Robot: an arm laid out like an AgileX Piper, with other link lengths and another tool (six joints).
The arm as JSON. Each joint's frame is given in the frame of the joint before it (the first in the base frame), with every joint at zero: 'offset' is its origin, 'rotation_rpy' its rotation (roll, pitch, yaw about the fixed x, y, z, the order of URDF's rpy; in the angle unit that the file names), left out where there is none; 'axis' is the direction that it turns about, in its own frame. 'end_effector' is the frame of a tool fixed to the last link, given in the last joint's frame.
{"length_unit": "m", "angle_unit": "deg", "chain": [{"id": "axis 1", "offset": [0.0, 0.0, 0.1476], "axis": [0.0, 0.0, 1.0]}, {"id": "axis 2", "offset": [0.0, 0.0, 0.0], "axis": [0.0, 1.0, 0.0]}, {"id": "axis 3", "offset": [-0.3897, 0.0, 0.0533], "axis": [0.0, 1.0, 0.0]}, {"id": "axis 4", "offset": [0.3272, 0.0, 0.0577], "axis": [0.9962, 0.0, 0.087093]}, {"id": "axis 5", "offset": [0.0, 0.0, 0.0], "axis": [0.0, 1.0, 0.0]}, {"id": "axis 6", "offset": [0.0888, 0.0, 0.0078], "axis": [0.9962, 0.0, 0.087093]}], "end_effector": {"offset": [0.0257, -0.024, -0.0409], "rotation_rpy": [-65.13, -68.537, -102.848]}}
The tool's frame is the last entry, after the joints.
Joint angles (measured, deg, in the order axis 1, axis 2, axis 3, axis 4, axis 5, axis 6), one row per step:
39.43 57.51 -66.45 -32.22 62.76 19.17
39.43 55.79 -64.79 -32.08 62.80 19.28
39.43 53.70 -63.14 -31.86 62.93 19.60
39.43 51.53 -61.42 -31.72 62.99 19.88
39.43 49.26 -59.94 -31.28 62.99 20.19
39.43 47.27 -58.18 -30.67 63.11 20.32
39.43 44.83 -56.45 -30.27 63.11 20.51
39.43 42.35 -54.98 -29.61 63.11 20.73
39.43 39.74 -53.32 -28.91 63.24 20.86
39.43 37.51 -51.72 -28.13 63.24 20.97
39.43 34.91 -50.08 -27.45 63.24 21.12
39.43 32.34 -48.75 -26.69 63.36 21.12
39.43 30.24 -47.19 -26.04 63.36 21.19
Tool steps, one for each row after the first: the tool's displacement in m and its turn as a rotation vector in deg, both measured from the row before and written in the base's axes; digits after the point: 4 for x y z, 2 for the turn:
-0.0085 -0.0066 -0.0050 0.21 0.07 -0.06
-0.0105 -0.0078 -0.0045 0.64 -0.10 -0.21
-0.0104 -0.0080 -0.0050 0.58 -0.21 -0.17
-0.0110 -0.0078 -0.0041 1.07 -0.33 -0.07
-0.0096 -0.0064 -0.0071 0.65 0.29 0.03
-0.0111 -0.0081 -0.0062 0.90 -0.29 0.00
-0.0113 -0.0076 -0.0054 1.30 -0.36 0.06
-0.0117 -0.0079 -0.0070 1.16 -0.20 0.08
-0.0096 -0.0060 -0.0077 1.06 -0.01 0.19
-0.0108 -0.0071 -0.0079 1.22 -0.32 0.14
-0.0107 -0.0070 -0.0067 1.28 -0.41 0.22
-0.0080 -0.0050 -0.0086 0.87 -0.02 0.20

